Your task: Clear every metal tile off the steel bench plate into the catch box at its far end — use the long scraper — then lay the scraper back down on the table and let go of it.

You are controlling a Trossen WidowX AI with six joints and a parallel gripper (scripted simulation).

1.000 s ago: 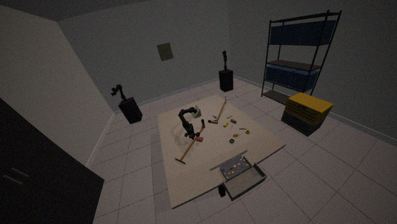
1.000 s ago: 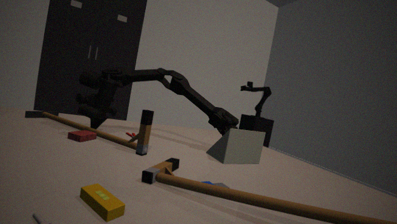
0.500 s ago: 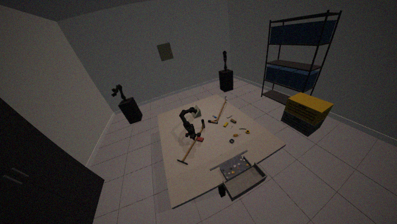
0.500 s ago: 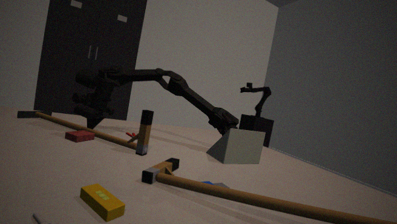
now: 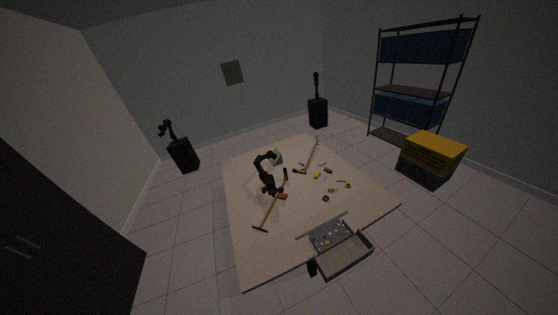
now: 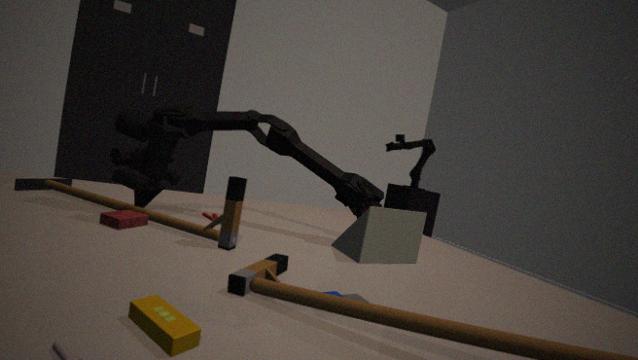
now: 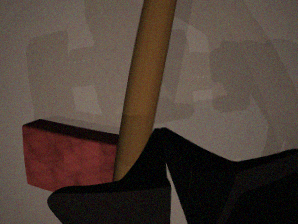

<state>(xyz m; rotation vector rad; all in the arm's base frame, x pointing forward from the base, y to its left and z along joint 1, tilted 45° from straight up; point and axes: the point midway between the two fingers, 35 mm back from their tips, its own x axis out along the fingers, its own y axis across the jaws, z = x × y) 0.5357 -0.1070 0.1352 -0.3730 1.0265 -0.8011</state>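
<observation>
My gripper tip is 30 mm short of the long scraper and 50 mm below it. Round my gripper tip: red block (10 mm ahead, 70 mm to the left); red clip (180 mm behind, 40 mm to the right, 10 mm below); yellow block (90 mm behind, 470 mm to the left).
</observation>
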